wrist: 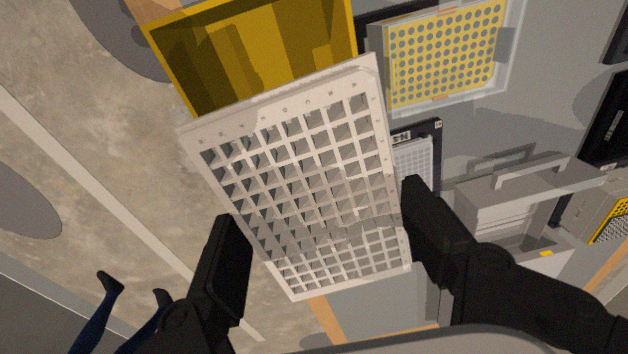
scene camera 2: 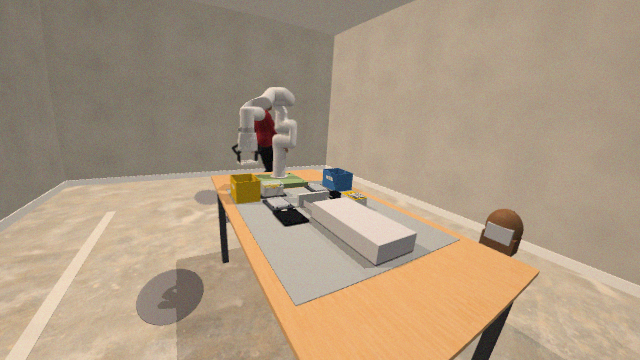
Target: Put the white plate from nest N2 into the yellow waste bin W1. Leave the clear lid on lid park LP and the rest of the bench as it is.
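Frame: origin at the arm's base, x ahead, y left, z up, level; millimetres.
Where they show: gripper, fingertip midpoint: [wrist: 320, 214] [scene camera 2: 247, 161]; arm's base, link origin: [scene camera 2: 279, 176].
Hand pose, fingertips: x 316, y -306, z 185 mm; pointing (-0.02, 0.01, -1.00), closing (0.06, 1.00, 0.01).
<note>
Each offset is from my fingertips to the top centre of the thing. "pt": to the spot under its first point.
My gripper [scene camera 2: 247, 158] [wrist: 320, 214] is shut on the white plate {1 mm ahead, 0 mm left, 9 mm up} [scene camera 2: 247, 162] [wrist: 300, 165], a gridded plate held high by its two long sides. The yellow waste bin W1 {17 mm back, 15 mm right, 94 mm down} [scene camera 2: 245, 189] [wrist: 182, 65] stands on the bench near its left edge, open at the top. In the wrist view the plate's far end overlaps the bin's near rim; in the scene view the plate hangs above the level of the rim. A clear cover {pt 13 mm ahead, 204 mm left, 137 mm down} [wrist: 506, 75] surrounds a yellow perforated rack {14 mm back, 148 mm left, 137 mm down} [wrist: 445, 55] beside the bin; I cannot tell whether it is the lid on LP. Nest N2's label is not readable.
A dark nest {164 mm ahead, 123 mm left, 192 mm down} [wrist: 436, 150] with a pale plate lies near the bin. A grey handled device [scene camera 2: 313, 198] [wrist: 475, 195], a long white box [scene camera 2: 367, 227], a black nest {340 mm ahead, 120 mm left, 192 mm down} [scene camera 2: 291, 216] and a blue bin {21 mm back, 631 mm left, 94 mm down} [scene camera 2: 337, 180] stand on the bench. A person in red [scene camera 2: 265, 129] is behind the arm.
</note>
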